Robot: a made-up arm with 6 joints.
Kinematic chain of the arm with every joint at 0, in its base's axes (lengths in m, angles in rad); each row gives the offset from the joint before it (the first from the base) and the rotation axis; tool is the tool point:
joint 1: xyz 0 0 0.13 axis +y
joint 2: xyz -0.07 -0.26 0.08 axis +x
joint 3: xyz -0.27 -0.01 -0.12 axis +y
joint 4: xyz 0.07 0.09 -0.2 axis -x
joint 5: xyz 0.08 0.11 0 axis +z
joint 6: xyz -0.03 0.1 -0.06 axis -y
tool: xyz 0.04 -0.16 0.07
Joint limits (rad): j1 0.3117..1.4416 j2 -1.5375..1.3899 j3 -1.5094..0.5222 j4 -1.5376..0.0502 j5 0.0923..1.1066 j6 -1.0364..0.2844
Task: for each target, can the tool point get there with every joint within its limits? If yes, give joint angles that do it. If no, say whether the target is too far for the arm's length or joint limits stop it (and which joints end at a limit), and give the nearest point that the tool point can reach.
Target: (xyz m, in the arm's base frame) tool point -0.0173 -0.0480 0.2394
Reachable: yes | joints 1.0485 0.7517 -0.5295 -0.3697 0.4382 0.1199
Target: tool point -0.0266 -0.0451 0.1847
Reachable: yes | joints 0.9955 0.5005 -0.5618 -0.6581 0.2804 -0.7501
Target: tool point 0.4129 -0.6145 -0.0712
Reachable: no: joint limits stop it (at a limit: joint 1, joint 2, joint 3, joint 4, joint 6) | nearest point 0.2815 -0.3137 0.2288 | short by 0.445 m
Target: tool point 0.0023 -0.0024 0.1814
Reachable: yes | joints 0.8490 0.6532 -0.5329 -0.2891 0.6146 -0.8379
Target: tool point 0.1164 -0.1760 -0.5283
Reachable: no: joint limits stop it (at a limit: joint 1, joint 4, joint 5, joint 6) | nearest point -0.1404 -0.2131 -0.1346 | short by 0.472 m
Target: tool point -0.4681 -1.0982 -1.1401
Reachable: no: too far | nearest point -0.3667 -0.5151 -0.1259 | short by 1.174 m
